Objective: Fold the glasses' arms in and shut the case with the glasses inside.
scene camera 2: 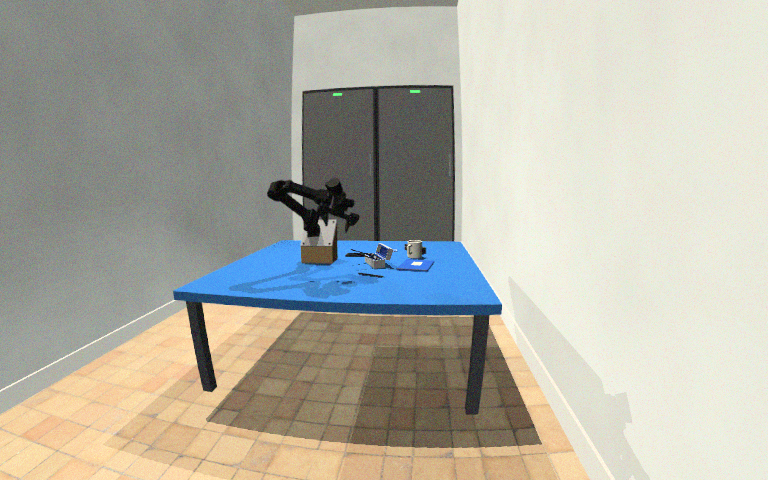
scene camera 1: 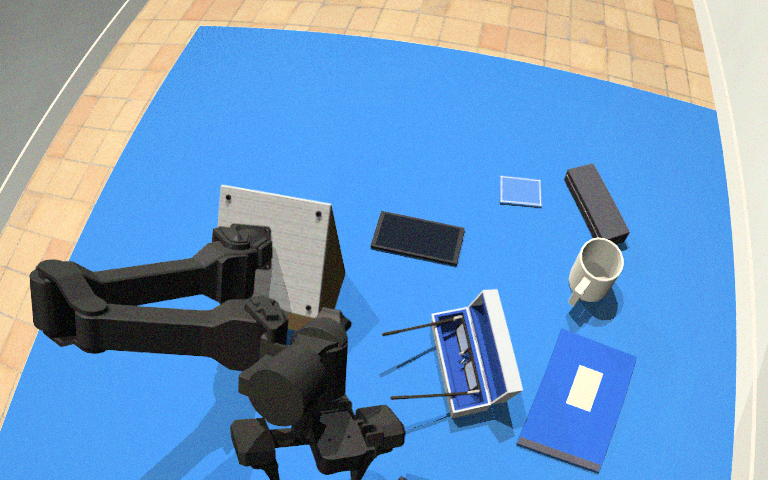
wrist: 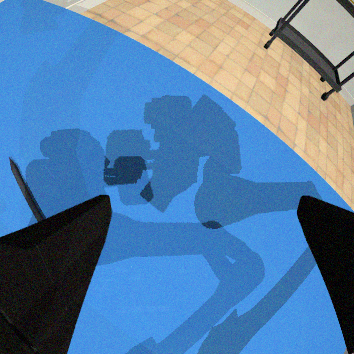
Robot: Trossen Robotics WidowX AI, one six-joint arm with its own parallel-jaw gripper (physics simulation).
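Pixels of known places: gripper, between the fingertips: (scene camera 2: 336,229) (wrist: 209,205); arm's base, origin of its link: (scene camera 2: 313,231) (scene camera 1: 250,246).
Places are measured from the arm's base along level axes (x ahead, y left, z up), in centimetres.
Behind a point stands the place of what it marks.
Note:
The white case (scene camera 1: 470,413) @(z -14.5, x 35.5, y -16.4 cm) (scene camera 2: 376,263) @(z -13.2, x 34.0, y -16.8 cm) stands open on the blue table, its blue-lined lid (scene camera 1: 505,339) @(z -6.6, x 38.7, y -6.4 cm) tilted up on the right side in scene camera 1. The glasses (scene camera 1: 471,376) @(z -13.2, x 34.8, y -10.6 cm) sit in it with both arms unfolded. The upper arm (scene camera 1: 413,327) and the lower arm (scene camera 1: 421,395) stick out past the case's left wall, roughly parallel and apart. My gripper (scene camera 1: 315,477) @(z 5.9, x 17.8, y -33.7 cm) (wrist: 209,205) @(z 5.9, x 17.8, y -33.7 cm) is open and empty, raised above the table, to the lower left of the case in scene camera 1. The case and glasses do not show in the wrist view.
A mug (scene camera 1: 589,283) @(z -8.1, x 52.1, y 5.2 cm) (scene camera 2: 416,250) @(z -11.2, x 54.7, y 5.5 cm) and dark box (scene camera 1: 597,203) @(z -12.1, x 54.9, y 23.7 cm) stand beyond the lid. A blue notebook (scene camera 1: 614,384) @(z -14.8, x 59.3, y -9.4 cm) lies right of the case. A dark tablet (scene camera 1: 419,237) @(z -14.8, x 23.2, y 13.4 cm) and small blue square (scene camera 1: 521,191) @(z -15.0, x 40.5, y 25.9 cm) lie farther up. A pen (scene camera 2: 370,275) @(z -15.2, x 32.0, y -31.4 cm) (wrist: 26,187) @(z -14.9, x 33.7, y -32.2 cm) lies near the gripper.

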